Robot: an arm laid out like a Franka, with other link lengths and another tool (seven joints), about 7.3 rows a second.
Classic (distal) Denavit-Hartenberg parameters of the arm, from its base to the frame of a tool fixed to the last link. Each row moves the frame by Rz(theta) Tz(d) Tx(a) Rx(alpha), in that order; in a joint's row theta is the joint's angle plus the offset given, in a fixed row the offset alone. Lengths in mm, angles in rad.
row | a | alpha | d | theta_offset
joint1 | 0 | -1.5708 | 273.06 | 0
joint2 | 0 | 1.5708 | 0 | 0
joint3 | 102.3 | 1.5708 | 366.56 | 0
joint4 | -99.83 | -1.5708 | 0 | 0
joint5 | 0 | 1.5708 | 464.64 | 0
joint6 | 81.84 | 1.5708 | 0 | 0
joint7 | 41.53 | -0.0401 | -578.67 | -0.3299
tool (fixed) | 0 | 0 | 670.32 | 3.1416
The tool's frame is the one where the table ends.
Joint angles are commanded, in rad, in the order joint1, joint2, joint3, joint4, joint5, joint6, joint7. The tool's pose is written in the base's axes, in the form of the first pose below.
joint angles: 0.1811, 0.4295, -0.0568, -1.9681, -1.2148, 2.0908, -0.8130
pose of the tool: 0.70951, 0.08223, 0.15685, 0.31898, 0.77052, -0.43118, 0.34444
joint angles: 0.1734, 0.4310, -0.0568, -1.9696, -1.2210, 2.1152, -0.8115
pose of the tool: 0.71024, 0.08010, 0.15562, 0.31080, 0.77437, -0.42970, 0.34514
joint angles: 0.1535, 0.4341, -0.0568, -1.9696, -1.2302, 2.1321, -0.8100
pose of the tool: 0.71199, 0.06814, 0.15383, 0.30843, 0.77414, -0.43235, 0.34446
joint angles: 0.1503, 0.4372, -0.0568, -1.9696, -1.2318, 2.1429, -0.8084
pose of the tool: 0.71224, 0.06738, 0.15189, 0.30495, 0.77587, -0.43209, 0.34399
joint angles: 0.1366, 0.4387, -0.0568, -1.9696, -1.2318, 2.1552, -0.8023
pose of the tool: 0.71359, 0.05944, 0.15120, 0.30123, 0.77427, -0.43842, 0.34286
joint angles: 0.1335, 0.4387, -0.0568, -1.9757, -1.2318, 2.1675, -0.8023
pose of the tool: 0.71165, 0.05878, 0.14866, 0.29782, 0.77704, -0.43764, 0.34057
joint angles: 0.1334, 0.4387, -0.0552, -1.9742, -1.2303, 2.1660, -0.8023
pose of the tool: 0.71213, 0.05971, 0.14930, 0.29745, 0.77683, -0.43817, 0.34069
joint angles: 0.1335, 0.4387, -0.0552, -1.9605, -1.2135, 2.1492, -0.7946
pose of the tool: 0.71752, 0.05839, 0.15540, 0.29809, 0.76860, -0.45120, 0.34178
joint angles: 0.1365, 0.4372, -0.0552, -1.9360, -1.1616, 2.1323, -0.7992
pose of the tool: 0.72633, 0.06063, 0.16759, 0.29222, 0.75994, -0.47385, 0.33551
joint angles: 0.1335, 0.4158, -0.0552, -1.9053, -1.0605, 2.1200, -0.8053
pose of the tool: 0.73906, 0.06120, 0.19780, 0.26981, 0.74409, -0.51949, 0.32197
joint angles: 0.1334, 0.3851, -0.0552, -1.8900, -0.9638, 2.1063, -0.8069
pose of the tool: 0.74543, 0.06304, 0.22780, 0.24665, 0.72835, -0.56108, 0.30638
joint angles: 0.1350, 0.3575, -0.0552, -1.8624, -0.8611, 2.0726, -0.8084
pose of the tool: 0.75296, 0.06438, 0.26107, 0.22601, 0.70794, -0.60414, 0.28767
